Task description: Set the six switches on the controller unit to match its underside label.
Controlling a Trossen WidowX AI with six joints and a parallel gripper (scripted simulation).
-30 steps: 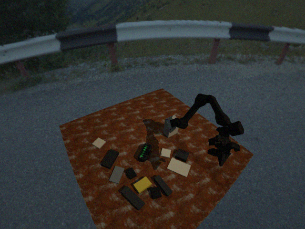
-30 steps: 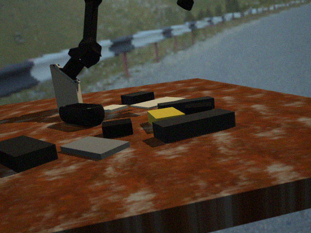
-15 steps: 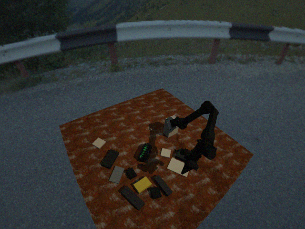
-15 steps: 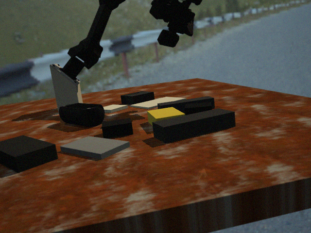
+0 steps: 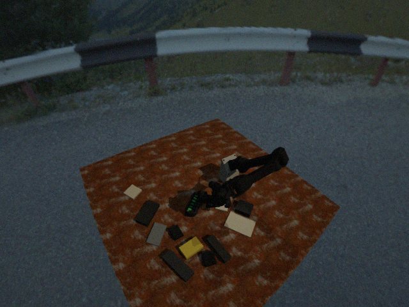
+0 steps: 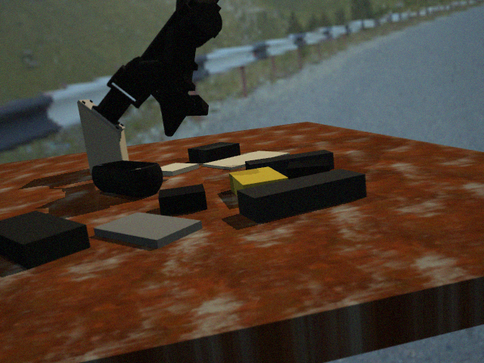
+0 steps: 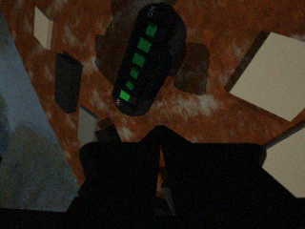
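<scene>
Now: the cream tile 120 mm behind my gripper tip, 10 mm to the right of it and 80 mm below it. Also, from my gripper tip: cream plate 140 mm behind, 140 mm to the left, 80 mm below; then grey plate 280 mm ahead, 20 mm to the right, 80 mm below; then yellow block 160 mm ahead, 130 mm to the left, 70 mm below.
</scene>
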